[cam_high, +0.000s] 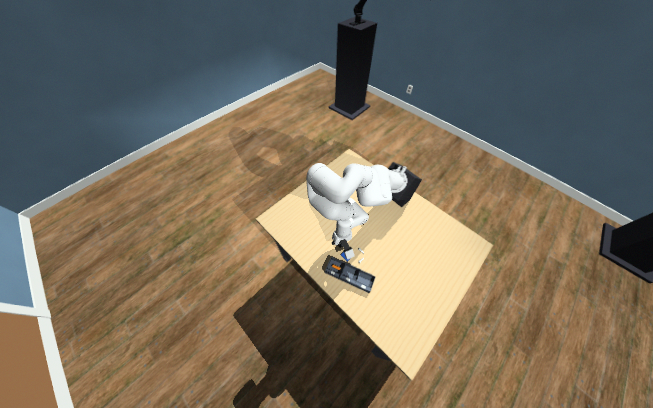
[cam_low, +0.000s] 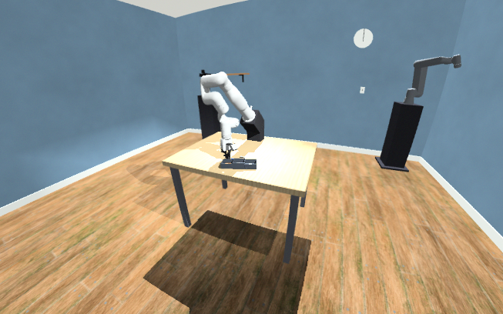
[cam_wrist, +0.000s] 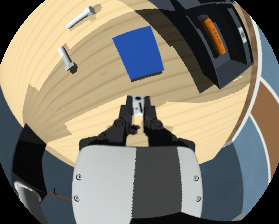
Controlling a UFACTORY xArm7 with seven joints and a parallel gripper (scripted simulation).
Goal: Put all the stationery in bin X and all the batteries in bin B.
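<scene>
My gripper is now 10 mm above the pencil sharpener. From my hand the other things lie so: blue block 30 mm ahead, 60 mm to the left, 20 mm below; orange battery 120 mm ahead, 70 mm to the left, 10 mm below; small dark thing 30 mm behind, 50 mm to the right, 20 mm below.
</scene>
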